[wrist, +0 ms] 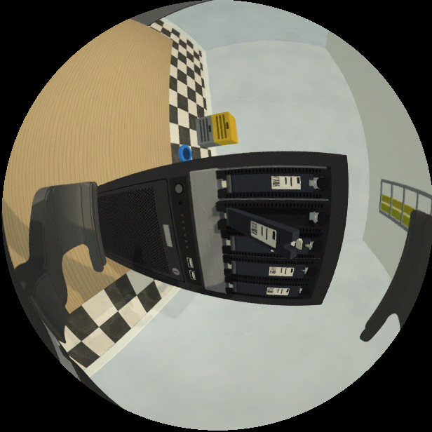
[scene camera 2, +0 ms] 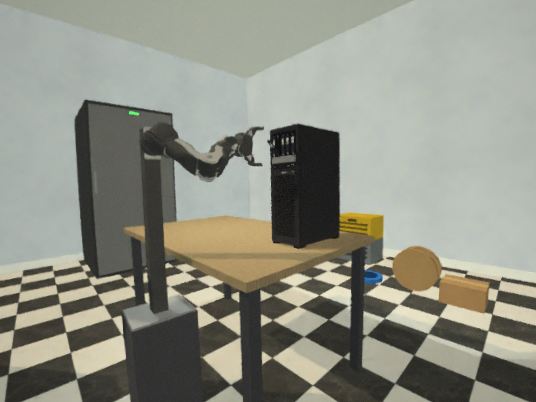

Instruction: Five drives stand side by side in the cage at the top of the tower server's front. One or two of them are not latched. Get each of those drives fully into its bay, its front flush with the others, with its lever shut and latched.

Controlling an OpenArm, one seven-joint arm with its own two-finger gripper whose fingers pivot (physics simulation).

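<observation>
The black tower server (scene camera 2: 318, 187) (wrist: 132, 225) stands on the table; in the wrist view its top points right. Five drives lie in its cage as stacked rows there. The second from the top of that view has its lever (wrist: 262, 232) (scene camera 2: 270, 144) swung out, slanting over part of the third drive (wrist: 242, 245). How deep that drive sits is hard to tell. The first drive (wrist: 257, 183), fourth drive (wrist: 267, 271) and fifth drive (wrist: 265, 289) look level, levers shut. My gripper (scene camera 2: 260, 146) (wrist: 211, 264) is wide open and empty in front of the cage, fingers far apart.
The wooden table (scene camera 2: 215, 240) (wrist: 85, 100) bears the server. A grey cabinet (scene camera 2: 130, 195) stands behind the arm. Beyond the table are a yellow and grey box (scene camera 2: 370, 226) (wrist: 225, 128), a blue ring (scene camera 2: 378, 280), a round wooden piece (scene camera 2: 416, 268) and a wooden block (scene camera 2: 463, 295).
</observation>
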